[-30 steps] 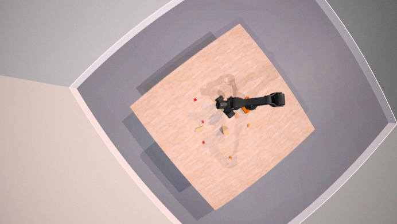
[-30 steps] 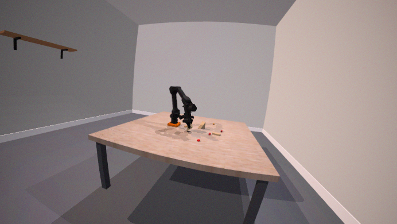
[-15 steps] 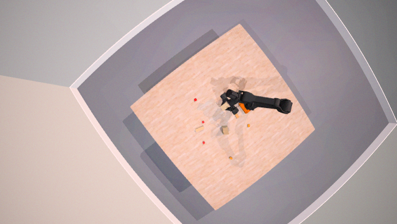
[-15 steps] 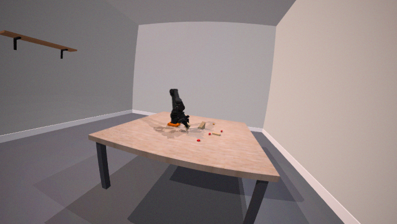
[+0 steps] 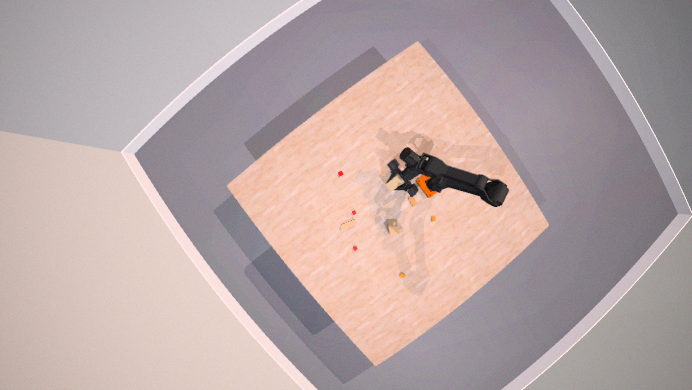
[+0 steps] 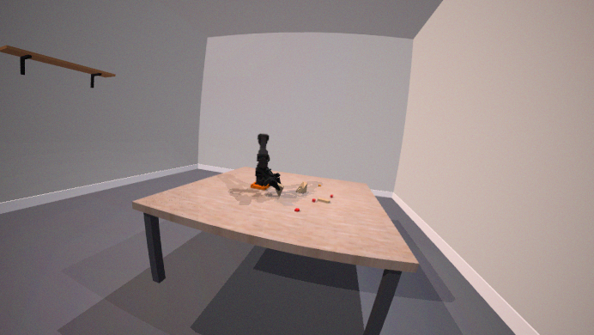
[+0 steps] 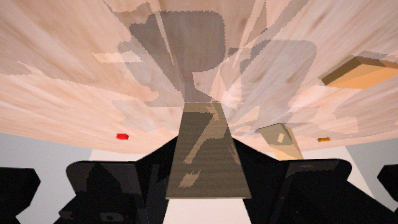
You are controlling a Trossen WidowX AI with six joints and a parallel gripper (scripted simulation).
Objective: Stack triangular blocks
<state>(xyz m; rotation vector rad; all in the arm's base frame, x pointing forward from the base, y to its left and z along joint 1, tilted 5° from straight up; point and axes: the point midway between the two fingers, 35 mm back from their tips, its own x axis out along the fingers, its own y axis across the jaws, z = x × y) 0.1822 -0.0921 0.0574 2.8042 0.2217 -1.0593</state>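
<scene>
Right now my gripper tip is 1 cm below the triangular block and 1 cm past it.
</scene>
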